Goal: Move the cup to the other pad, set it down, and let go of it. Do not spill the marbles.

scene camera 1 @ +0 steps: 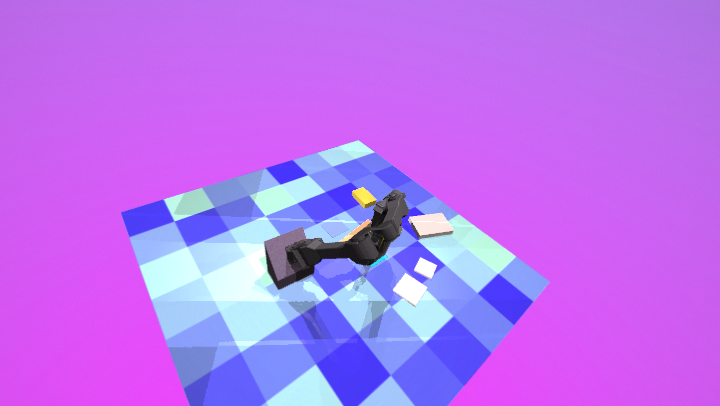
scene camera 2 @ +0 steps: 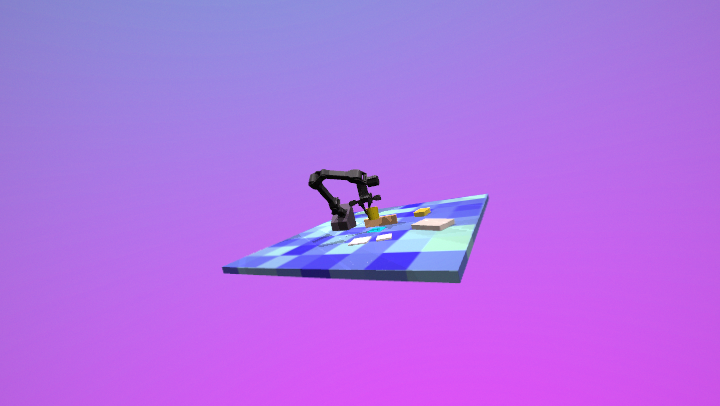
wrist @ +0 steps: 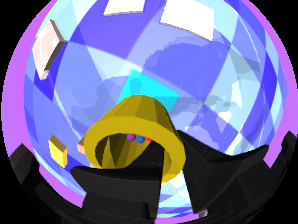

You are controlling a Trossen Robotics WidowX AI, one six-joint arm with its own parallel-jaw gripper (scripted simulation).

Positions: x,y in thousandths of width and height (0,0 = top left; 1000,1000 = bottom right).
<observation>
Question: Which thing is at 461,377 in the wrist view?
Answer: A cyan pad.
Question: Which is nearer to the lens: the cup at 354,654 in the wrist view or the pale pink slab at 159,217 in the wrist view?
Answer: The cup.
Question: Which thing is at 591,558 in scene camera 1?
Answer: A pale pink slab.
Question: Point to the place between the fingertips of my gripper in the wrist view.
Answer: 569,600
</observation>
